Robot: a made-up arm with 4 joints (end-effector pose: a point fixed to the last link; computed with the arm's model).
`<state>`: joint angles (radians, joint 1 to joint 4).
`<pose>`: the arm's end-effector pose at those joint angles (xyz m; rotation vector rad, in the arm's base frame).
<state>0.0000 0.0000 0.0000 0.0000</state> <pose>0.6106 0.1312 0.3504 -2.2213 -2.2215 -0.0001</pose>
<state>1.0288 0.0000 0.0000 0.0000</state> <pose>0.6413 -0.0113 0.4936 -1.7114 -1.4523 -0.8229</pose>
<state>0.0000 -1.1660 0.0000 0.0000</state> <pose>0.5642 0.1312 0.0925 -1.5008 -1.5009 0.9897</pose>
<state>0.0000 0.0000 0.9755 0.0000</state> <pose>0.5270 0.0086 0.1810 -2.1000 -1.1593 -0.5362</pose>
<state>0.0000 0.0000 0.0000 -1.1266</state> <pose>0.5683 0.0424 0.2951 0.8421 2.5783 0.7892</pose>
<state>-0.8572 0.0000 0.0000 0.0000</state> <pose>0.5878 0.1022 0.1817 1.5864 1.8117 -0.7145</pose>
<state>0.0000 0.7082 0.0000 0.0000</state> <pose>0.4970 0.1312 0.4701 1.8102 1.8104 0.6693</pose>
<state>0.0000 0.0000 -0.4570 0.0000</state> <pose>0.6094 0.2342 0.3856 1.7167 2.2144 -0.2834</pose>
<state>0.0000 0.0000 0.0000 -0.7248</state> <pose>0.5694 0.0768 0.3195 1.3551 2.5431 0.5400</pose>
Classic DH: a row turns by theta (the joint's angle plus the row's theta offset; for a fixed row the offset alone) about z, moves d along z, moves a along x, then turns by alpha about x. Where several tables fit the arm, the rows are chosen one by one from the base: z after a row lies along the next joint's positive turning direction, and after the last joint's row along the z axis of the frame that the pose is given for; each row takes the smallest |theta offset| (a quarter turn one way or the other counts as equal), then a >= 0, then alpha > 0; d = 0 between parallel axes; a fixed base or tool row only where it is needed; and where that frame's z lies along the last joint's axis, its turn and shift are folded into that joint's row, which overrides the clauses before.
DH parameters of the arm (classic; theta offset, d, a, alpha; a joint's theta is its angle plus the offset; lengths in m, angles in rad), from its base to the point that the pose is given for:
base (fixed): -1.5032 0.3851 0.1105 -1.7163
joint 1: -1.561 0.3999 -0.0713 -1.6376
joint 2: -0.4424 -0.3051 -0.0121 1.7677
joint 3: -0.9848 0.3041 -0.0522 1.1351
joint 4: 1.181 -0.1677 -0.0414 -0.6374
tool (fixed): -1.3049 -0.1633 0 0

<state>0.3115 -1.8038 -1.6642 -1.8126</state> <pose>0.4970 0.4616 0.1781 1.3260 -1.3019 -1.0766</pose>
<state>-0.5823 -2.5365 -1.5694 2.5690</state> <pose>0.1518 0.2150 -0.2389 0.0737 0.0664 -2.3841</pose>
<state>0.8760 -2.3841 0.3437 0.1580</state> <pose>0.2901 0.2222 0.2937 -0.0512 -0.7393 1.3255</pose>
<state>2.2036 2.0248 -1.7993 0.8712</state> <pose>0.5013 -0.4900 0.7784 -2.6895 1.1087 0.7818</pose>
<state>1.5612 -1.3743 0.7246 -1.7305</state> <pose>0.2811 0.1281 0.4134 -0.6851 -0.5506 -1.5567</pose>
